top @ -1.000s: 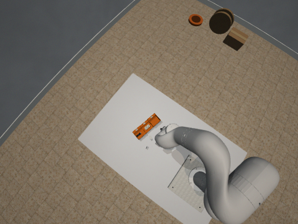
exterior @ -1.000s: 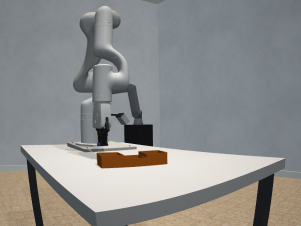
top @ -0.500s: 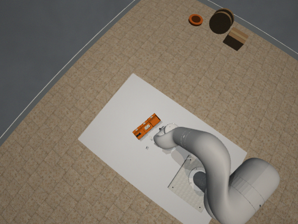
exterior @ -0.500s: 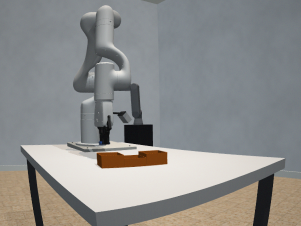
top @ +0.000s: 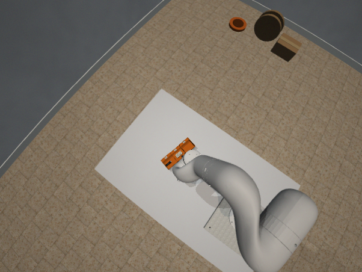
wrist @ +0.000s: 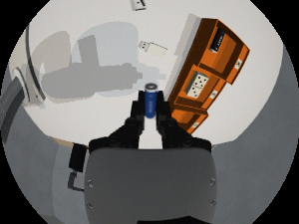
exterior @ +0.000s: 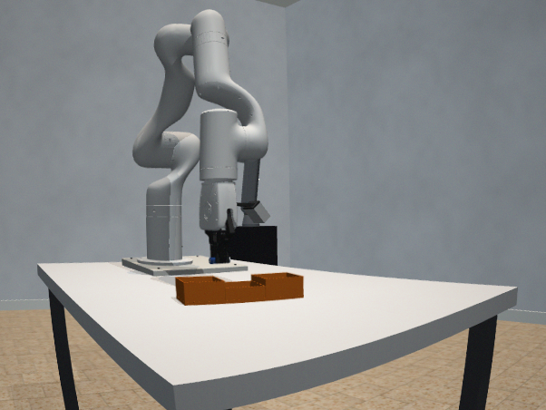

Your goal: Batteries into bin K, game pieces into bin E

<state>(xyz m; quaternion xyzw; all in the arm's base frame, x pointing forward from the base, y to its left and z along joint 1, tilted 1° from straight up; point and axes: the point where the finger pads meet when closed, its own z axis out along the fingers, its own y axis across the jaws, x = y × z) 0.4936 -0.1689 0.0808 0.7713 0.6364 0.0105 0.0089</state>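
Right now the black battery is 120 mm ahead of my hand, 80 mm below it and 70 mm to the left of it. The rest, counted from my hand: blue battery: 20 mm below; bin: 90 mm ahead, 70 mm below, 30 mm to the right.
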